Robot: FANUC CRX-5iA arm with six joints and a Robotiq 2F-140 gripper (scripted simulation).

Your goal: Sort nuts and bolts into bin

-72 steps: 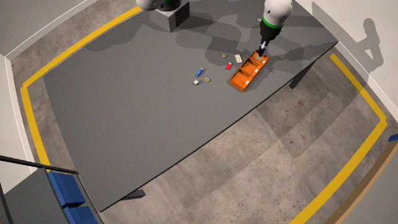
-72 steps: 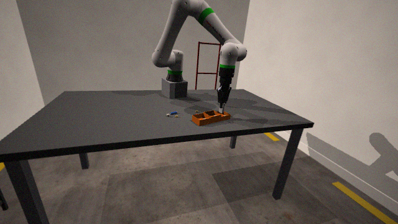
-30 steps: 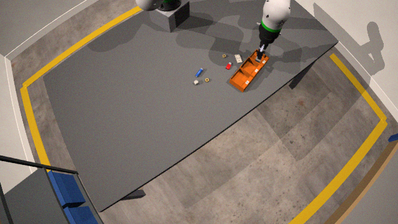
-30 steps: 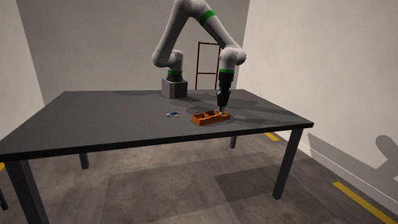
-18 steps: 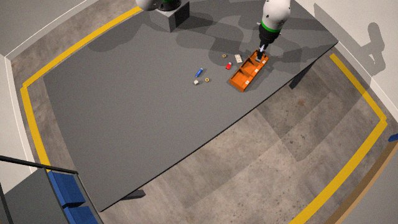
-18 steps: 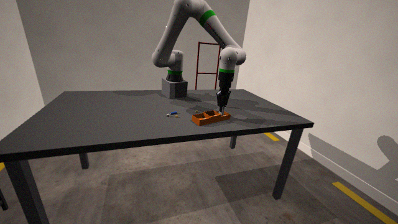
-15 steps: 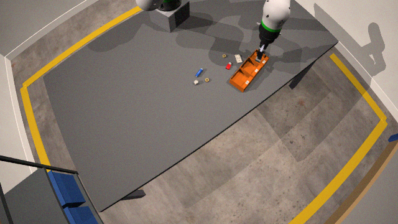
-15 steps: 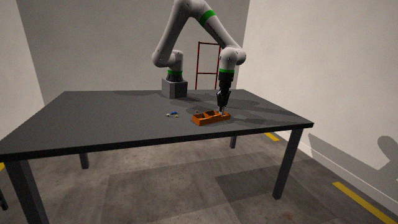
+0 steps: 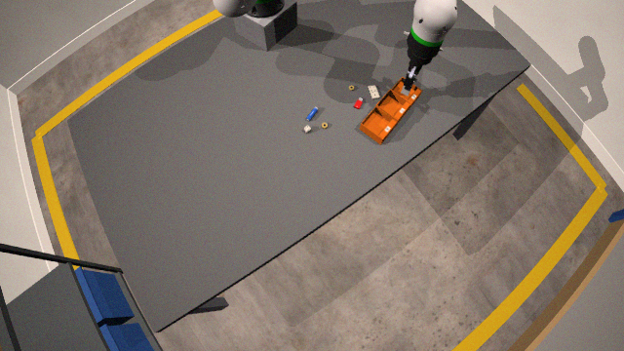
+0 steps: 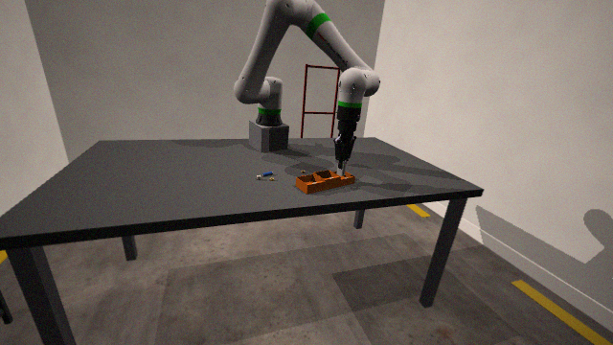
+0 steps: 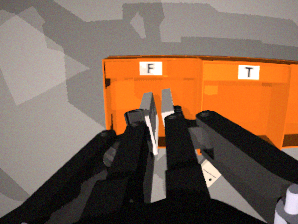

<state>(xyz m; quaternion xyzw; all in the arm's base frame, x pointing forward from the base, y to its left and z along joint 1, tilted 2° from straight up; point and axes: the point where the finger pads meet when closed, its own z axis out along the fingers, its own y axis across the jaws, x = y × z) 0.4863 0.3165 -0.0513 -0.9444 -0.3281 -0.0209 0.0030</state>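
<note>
Now: hand 30 mm short of the orange three-compartment bin, 70 mm to the left of it and 40 mm above it. Also, from my hand: red usb stick (30 mm behind, 160 mm to the right, 60 mm below); blue cylinder (50 mm behind, 310 mm to the right, 60 mm below); white domino (60 mm behind, 90 mm to the right, 60 mm below).
</note>
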